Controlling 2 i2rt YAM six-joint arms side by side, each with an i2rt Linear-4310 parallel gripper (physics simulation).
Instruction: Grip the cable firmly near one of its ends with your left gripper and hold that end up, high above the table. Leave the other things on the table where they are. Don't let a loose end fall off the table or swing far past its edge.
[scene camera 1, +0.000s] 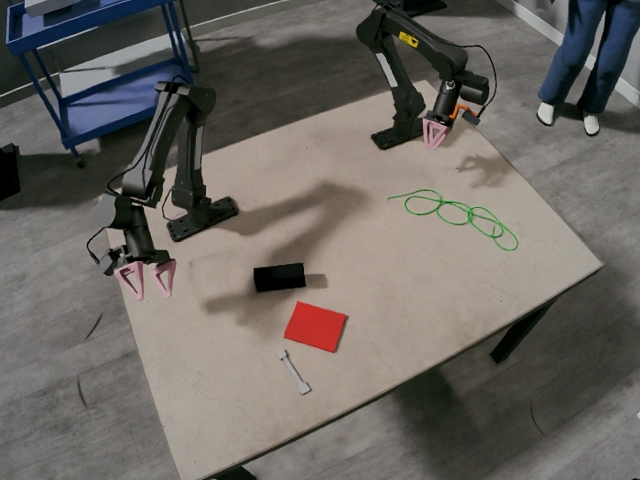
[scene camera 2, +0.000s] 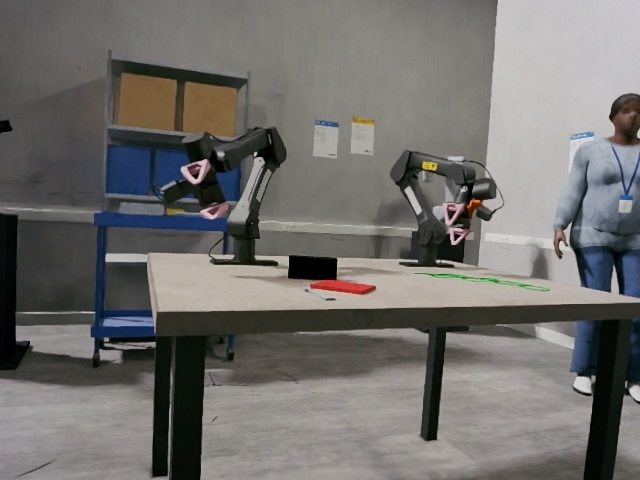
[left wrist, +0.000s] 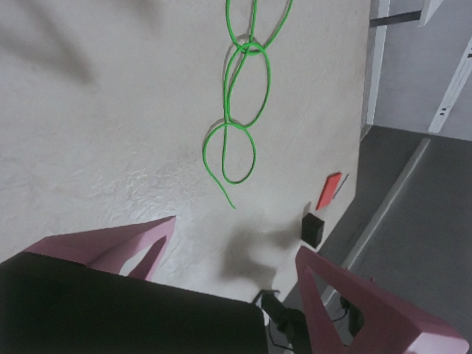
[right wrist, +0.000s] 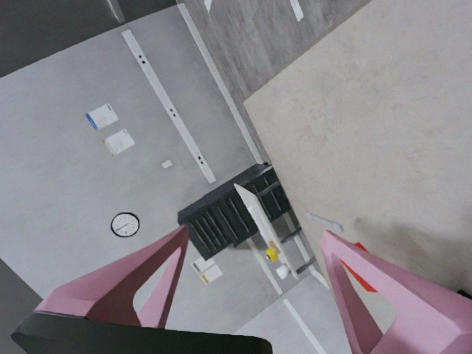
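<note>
The green cable (scene camera 1: 469, 214) (scene camera 2: 480, 280) (left wrist: 226, 122) lies on the table in a row of overlapping loops. One free end (scene camera 1: 389, 198) (left wrist: 233, 206) points left in scene camera 1; the other seems to lie inside the loops at the right. My left gripper (scene camera 1: 434, 146) (scene camera 2: 450, 233) (left wrist: 237, 238) is open and empty, above the table near its own base, apart from the cable. In the left wrist view the free end shows just beyond its fingertips. My right gripper (scene camera 1: 154, 297) (scene camera 2: 204, 197) (right wrist: 254, 234) is open and empty, raised above the left table edge.
A black block (scene camera 1: 279, 277) (scene camera 2: 312, 267) (left wrist: 312, 230), a flat red square (scene camera 1: 315, 327) (scene camera 2: 343, 286) (left wrist: 329, 191) and a grey wrench-like tool (scene camera 1: 293, 370) (scene camera 2: 320, 295) (right wrist: 325, 220) lie left of the cable in scene camera 1. The right table edge runs beyond the cable's loops. A person stands past it.
</note>
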